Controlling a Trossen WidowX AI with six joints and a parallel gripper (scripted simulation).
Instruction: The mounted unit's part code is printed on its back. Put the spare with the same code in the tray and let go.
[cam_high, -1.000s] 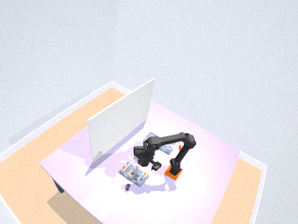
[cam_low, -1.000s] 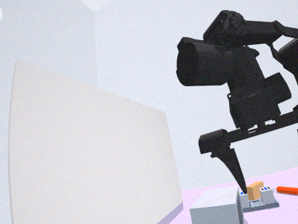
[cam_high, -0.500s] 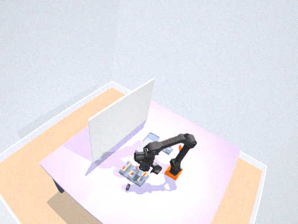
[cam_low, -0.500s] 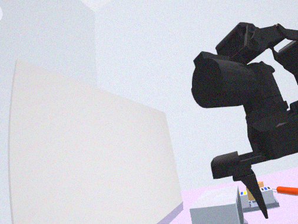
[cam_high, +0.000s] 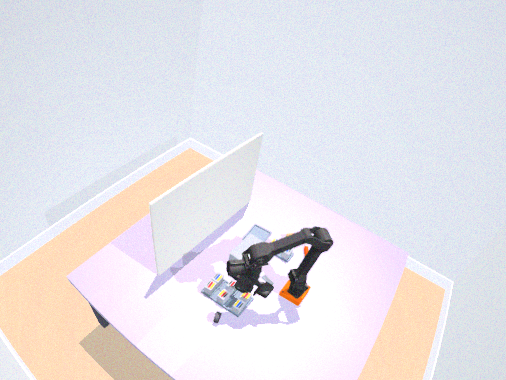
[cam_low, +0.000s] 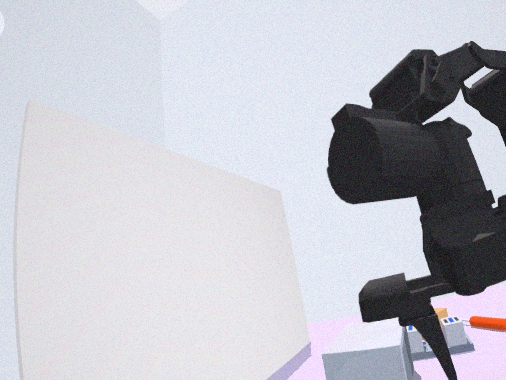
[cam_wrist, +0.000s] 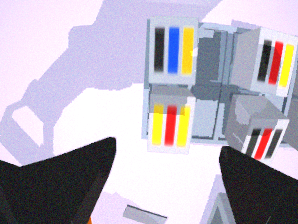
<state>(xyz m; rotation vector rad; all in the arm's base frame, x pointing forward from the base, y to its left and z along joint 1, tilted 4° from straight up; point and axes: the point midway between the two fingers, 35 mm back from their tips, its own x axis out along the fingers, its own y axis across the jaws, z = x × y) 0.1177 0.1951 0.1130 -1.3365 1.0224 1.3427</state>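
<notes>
Now: the grey spare block 5 cm below my gripper tip. The rest, counted from my gripper tip: holder (33 cm to the right, 9 cm ahead, 8 cm below); then grey mounted unit (16 cm ahead, 15 cm to the right, 4 cm below); then white wall panel (40 cm ahead, 13 cm above, 12 cm to the right).
</notes>
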